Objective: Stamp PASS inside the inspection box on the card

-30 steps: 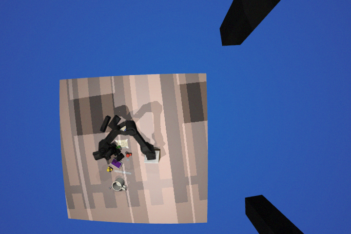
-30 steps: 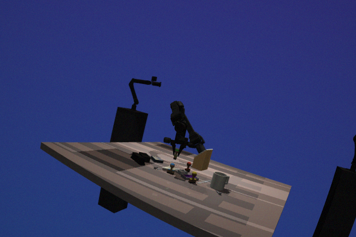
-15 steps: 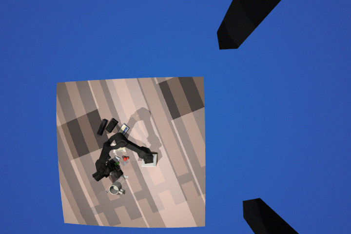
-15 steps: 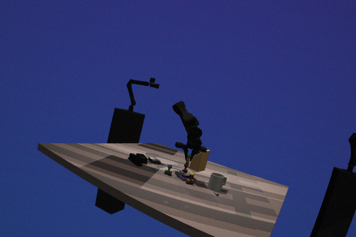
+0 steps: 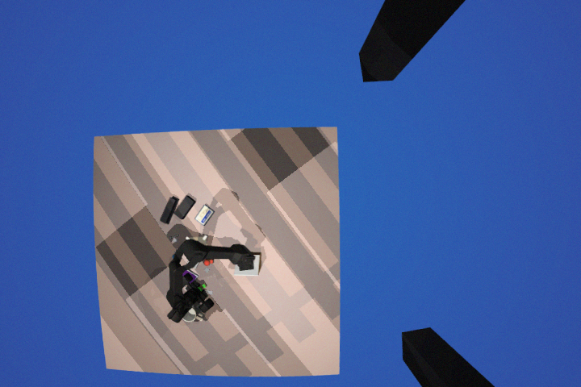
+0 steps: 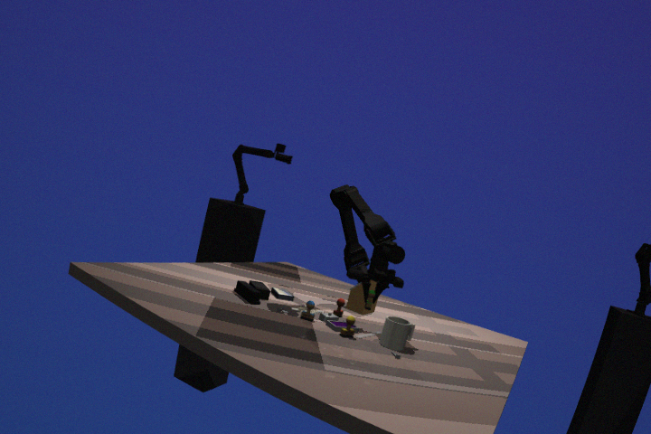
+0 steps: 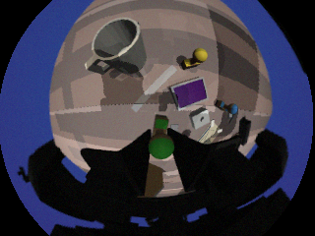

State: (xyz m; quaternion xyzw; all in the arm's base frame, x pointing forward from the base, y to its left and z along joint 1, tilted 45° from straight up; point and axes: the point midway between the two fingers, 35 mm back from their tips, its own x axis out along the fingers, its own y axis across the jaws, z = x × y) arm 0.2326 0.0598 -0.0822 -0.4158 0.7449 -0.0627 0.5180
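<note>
The purple ink pad lies 9 cm ahead of my gripper tip, 4 cm to the right of it and 9 cm below it. Round my gripper tip: green-knobbed stamp (right at my gripper tip); then red-knobbed stamp (3 cm behind, 11 cm to the right, 7 cm below); then grey mug (8 cm ahead, 14 cm to the left, 6 cm below).
</note>
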